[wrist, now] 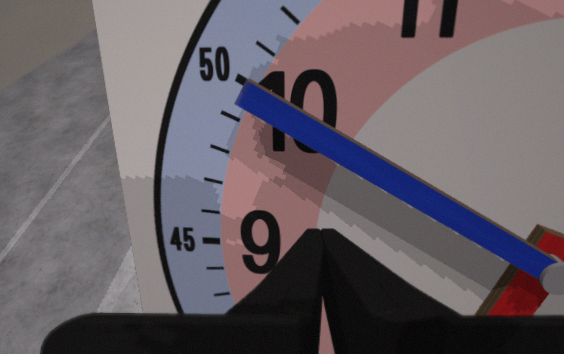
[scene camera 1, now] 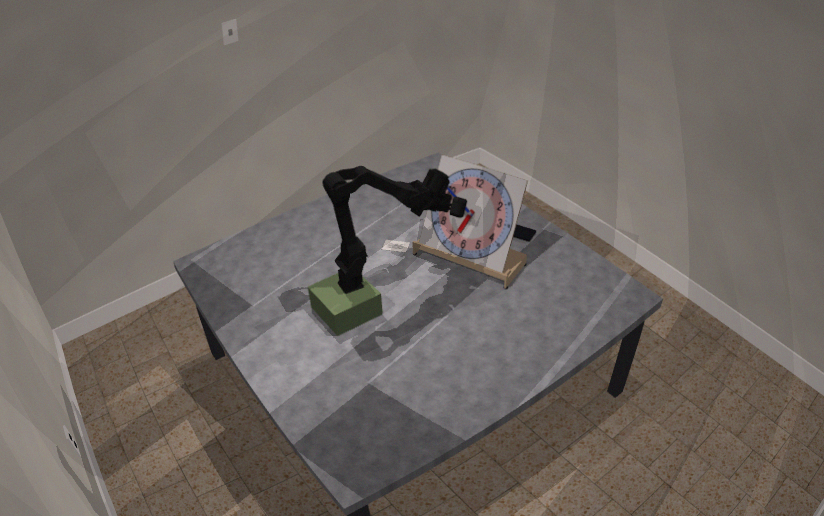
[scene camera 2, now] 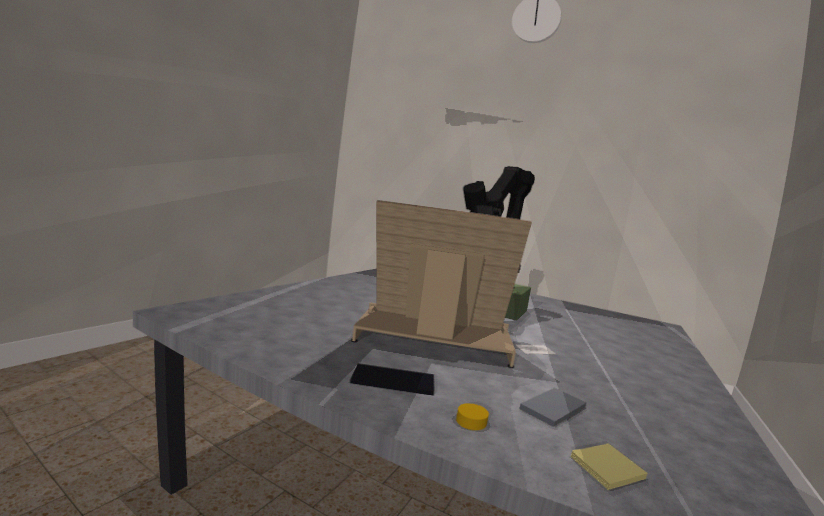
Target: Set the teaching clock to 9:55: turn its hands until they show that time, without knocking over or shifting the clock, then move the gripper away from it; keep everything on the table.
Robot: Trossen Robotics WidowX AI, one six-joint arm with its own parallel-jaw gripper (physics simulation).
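Places are measured from the arm's base along level axes (x ahead, y left, z up), in millimetres.
Pixels of known places: gripper, fingertip midpoint: [wrist: 319,242] [scene camera 1: 447,201] [scene camera 2: 482,262]; arm's base at its link origin: [scene camera 1: 350,284].
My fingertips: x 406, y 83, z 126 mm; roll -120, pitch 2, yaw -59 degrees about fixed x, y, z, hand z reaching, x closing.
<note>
For each thing: its top centre in the pictures, then the offset to it from my fingertips.
- black slab at its top centre: [scene camera 2: 394,376] [scene camera 1: 514,229] dz -205, dx +282, dy -19 mm
- yellow-orange disc at its top centre: [scene camera 2: 473,411] dz -194, dx +304, dy +155 mm
- grey slab at its top centre: [scene camera 2: 554,403] dz -203, dx +153, dy +251 mm
- yellow pad at its top centre: [scene camera 2: 609,461] dz -202, dx +282, dy +365 mm
The teaching clock [scene camera 1: 477,252] [scene camera 2: 395,273] [wrist: 185,125] stands upright on its wooden stand. Its long blue hand [scene camera 1: 451,192] [wrist: 390,177] points just below the 50 mark, across the 10. Its short red hand [scene camera 1: 465,222] [wrist: 520,295] points down-left, between the 6 and the 7. My gripper [scene camera 1: 463,208] [wrist: 319,242] is shut and empty, in front of the left half of the dial. In the wrist view its tips appear below the blue hand, right of the 9. Their distance from the dial is hard to tell. In scene camera 2 the clock hides the gripper.
The arm's green base block [scene camera 1: 345,303] [scene camera 2: 517,302] stands in front of the clock. Behind the clock lie a black slab [scene camera 1: 524,232] [scene camera 2: 392,379], a yellow-orange disc [scene camera 2: 472,416], a grey slab [scene camera 2: 552,406] and a yellow pad [scene camera 2: 608,466], near the table's edge.
</note>
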